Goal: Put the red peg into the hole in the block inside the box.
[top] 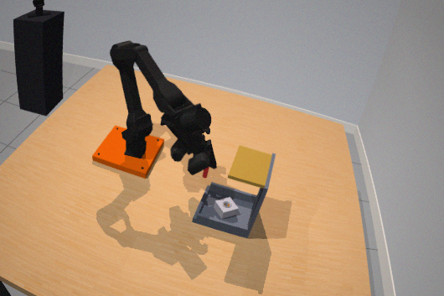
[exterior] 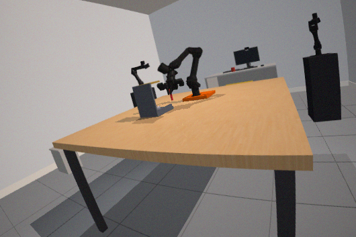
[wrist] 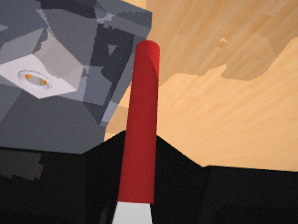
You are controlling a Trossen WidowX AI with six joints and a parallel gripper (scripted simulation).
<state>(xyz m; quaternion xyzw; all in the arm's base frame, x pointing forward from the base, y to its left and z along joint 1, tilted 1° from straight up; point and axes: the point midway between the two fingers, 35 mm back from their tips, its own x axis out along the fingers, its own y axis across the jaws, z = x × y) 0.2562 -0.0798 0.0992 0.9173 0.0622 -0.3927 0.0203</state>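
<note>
My gripper tip is 14 cm short of the back wall, 10 cm to the left of it and 1 cm below it. The rest, counted from my gripper tip: red peg (2 cm behind, 1 cm below); then yellow roof (9 cm ahead, 9 cm to the right, 10 cm above).
</note>
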